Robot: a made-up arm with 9 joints. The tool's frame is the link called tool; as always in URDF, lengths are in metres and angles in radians. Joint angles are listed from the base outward. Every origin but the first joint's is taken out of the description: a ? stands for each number. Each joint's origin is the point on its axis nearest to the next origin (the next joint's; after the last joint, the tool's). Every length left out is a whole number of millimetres.
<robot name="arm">
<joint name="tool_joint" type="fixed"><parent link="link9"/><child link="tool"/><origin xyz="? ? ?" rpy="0 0 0"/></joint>
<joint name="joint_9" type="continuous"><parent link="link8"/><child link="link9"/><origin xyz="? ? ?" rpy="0 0 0"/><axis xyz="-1 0 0"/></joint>
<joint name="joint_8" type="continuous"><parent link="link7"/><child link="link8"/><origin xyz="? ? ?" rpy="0 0 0"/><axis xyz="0 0 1"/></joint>
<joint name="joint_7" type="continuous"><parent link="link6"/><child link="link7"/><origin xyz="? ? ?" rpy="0 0 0"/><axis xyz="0 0 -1"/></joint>
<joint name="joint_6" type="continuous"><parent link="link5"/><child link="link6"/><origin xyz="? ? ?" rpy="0 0 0"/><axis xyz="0 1 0"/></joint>
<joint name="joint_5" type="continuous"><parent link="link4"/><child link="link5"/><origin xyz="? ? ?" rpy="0 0 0"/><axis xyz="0 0 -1"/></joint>
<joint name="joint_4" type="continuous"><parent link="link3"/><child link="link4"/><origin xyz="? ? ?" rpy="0 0 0"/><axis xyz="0 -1 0"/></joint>
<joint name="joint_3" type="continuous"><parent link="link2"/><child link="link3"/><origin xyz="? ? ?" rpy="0 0 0"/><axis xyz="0 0 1"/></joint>
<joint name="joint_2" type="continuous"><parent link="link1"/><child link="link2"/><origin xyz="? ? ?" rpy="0 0 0"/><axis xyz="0 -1 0"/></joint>
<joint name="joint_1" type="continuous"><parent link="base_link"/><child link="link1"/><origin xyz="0 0 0.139" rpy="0 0 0"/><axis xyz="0 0 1"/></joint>
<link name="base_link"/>
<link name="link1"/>
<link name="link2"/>
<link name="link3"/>
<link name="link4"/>
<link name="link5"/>
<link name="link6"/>
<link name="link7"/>
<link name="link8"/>
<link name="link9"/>
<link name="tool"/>
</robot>
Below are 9 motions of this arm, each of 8 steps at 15 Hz.
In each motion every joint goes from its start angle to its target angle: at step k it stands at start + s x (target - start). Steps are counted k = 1, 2, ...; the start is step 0. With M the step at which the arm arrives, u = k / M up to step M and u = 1 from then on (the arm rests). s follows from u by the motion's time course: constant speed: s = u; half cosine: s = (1 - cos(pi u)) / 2; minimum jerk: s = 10 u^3 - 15 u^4 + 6 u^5.
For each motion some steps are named. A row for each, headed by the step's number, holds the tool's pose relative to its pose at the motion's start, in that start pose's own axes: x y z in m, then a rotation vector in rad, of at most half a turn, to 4 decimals.
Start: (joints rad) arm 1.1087 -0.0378 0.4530 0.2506 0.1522 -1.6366 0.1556 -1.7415 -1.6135
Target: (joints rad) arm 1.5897 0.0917 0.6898 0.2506 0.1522 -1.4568 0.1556 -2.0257 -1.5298
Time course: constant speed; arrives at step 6
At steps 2, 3, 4, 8:
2: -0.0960 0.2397 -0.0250 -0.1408 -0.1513 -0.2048
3: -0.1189 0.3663 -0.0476 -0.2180 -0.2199 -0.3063
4: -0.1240 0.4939 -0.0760 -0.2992 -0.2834 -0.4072
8: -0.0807 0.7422 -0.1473 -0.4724 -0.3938 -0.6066

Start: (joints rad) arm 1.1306 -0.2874 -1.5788 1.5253 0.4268 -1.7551 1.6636 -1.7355 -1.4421
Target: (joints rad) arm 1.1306 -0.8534 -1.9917 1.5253 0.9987 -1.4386 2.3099 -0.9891 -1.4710
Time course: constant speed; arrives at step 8
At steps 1, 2, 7, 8:
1: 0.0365 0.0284 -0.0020 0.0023 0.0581 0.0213
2: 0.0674 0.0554 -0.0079 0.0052 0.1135 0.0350
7: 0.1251 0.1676 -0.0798 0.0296 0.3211 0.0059
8: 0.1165 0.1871 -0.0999 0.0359 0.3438 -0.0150

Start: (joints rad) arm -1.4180 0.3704 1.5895 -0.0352 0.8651 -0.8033 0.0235 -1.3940 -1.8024
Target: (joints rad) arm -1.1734 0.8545 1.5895 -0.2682 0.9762 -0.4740 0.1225 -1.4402 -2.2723
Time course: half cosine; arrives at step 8
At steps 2, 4, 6, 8:
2: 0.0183 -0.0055 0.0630 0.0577 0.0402 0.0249
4: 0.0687 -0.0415 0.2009 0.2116 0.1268 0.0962
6: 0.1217 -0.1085 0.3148 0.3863 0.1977 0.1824
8: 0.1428 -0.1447 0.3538 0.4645 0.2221 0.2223

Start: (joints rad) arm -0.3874 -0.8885 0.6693 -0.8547 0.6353 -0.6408 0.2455 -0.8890 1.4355
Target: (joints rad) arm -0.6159 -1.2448 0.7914 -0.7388 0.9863 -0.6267 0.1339 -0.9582 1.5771
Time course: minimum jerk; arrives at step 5
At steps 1, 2, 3, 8:
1: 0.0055 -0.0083 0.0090 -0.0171 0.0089 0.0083
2: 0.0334 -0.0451 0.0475 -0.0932 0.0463 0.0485
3: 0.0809 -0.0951 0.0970 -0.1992 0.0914 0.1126
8: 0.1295 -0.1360 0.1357 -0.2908 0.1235 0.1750

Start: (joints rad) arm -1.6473 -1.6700 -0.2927 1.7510 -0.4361 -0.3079 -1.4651 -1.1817 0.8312
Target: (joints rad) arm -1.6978 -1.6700 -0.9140 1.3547 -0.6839 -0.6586 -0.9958 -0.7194 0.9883
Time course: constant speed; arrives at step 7
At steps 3, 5, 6, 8:
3: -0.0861 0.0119 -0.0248 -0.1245 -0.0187 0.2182
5: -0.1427 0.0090 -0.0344 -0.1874 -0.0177 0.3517
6: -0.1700 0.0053 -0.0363 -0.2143 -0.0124 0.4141
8: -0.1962 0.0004 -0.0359 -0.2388 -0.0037 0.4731

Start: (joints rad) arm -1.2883 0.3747 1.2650 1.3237 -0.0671 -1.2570 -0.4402 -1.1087 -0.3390
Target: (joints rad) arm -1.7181 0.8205 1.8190 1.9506 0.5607 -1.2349 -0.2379 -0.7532 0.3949
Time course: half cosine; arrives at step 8
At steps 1, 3, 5, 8:
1: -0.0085 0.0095 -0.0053 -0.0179 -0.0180 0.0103
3: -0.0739 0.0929 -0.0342 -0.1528 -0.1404 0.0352
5: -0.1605 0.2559 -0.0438 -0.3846 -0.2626 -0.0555
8: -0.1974 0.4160 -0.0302 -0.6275 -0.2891 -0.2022

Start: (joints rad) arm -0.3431 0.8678 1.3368 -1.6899 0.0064 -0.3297 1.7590 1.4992 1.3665
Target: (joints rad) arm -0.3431 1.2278 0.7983 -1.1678 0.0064 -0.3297 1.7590 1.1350 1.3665
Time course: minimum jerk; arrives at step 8
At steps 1, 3, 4, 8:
1: 0.0071 -0.0077 0.0018 0.0096 0.0114 -0.0100
3: 0.1171 -0.1328 0.0146 0.1643 0.2015 -0.1732
4: 0.2014 -0.2419 0.0015 0.2996 0.3735 -0.3176
8: 0.3325 -0.4731 -0.0950 0.6102 0.7686 -0.6468

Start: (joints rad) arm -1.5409 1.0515 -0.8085 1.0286 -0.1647 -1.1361 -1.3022 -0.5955 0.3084
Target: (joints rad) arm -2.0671 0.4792 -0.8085 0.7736 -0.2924 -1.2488 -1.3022 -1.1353 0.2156
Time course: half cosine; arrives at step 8
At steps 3, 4, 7, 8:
3: -0.0330 0.0040 0.0027 0.1584 0.0139 0.0713
4: -0.0555 0.0022 0.0018 0.2435 0.0518 0.1218
7: -0.1131 -0.0193 -0.0045 0.3823 0.2259 0.2487
8: -0.1178 -0.0223 -0.0050 0.3886 0.2447 0.2587

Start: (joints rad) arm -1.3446 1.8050 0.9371 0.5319 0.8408 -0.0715 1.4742 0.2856 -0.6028
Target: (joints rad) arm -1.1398 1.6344 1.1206 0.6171 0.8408 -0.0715 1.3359 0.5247 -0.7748
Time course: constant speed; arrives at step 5
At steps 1, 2, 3, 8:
1: 0.0231 0.0317 0.0508 0.0379 0.0928 0.0182
2: 0.0502 0.0631 0.1003 0.0824 0.1870 0.0328
3: 0.0810 0.0941 0.1484 0.1334 0.2819 0.0438
8: 0.1532 0.1533 0.2394 0.2548 0.4722 0.0556

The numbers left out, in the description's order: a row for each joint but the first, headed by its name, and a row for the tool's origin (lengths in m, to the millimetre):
tool: 0 -0.098 0.146
joint_9: 0.014 -0.064 0
joint_8: -0.352 0.079 0
joint_7: -0.118 0 -0.179
joint_6: -0.109 0.373 0
joint_5: 0.062 0 0.154
joint_4: 0.157 0.281 0
joint_3: -0.062 0 0.211
joint_2: -0.01 -0.109 0

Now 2 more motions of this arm.
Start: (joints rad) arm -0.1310 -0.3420 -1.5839 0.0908 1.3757 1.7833 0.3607 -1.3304 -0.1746
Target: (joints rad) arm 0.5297 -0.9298 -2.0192 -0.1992 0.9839 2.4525 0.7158 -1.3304 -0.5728
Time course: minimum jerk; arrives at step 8
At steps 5, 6, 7, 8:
5: -0.0909 0.1838 -0.4451 0.2702 -0.4640 -0.3042
6: -0.0747 0.2199 -0.5343 0.3317 -0.5675 -0.3456
7: -0.0612 0.2357 -0.5771 0.3617 -0.6208 -0.3614
8: -0.0583 0.2384 -0.5847 0.3671 -0.6306 -0.3639

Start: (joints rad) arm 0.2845 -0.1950 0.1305 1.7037 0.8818 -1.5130 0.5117 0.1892 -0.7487
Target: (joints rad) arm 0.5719 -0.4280 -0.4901 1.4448 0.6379 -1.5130 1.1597 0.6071 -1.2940
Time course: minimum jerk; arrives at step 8
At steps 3, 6, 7, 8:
3: -0.0772 -0.0370 0.0433 0.2188 0.1095 0.0359
6: -0.2200 -0.1061 0.1876 0.7124 0.3960 0.0122
7: -0.2360 -0.1147 0.2116 0.7806 0.4380 -0.0024
8: -0.2388 -0.1162 0.2160 0.7930 0.4457 -0.0054

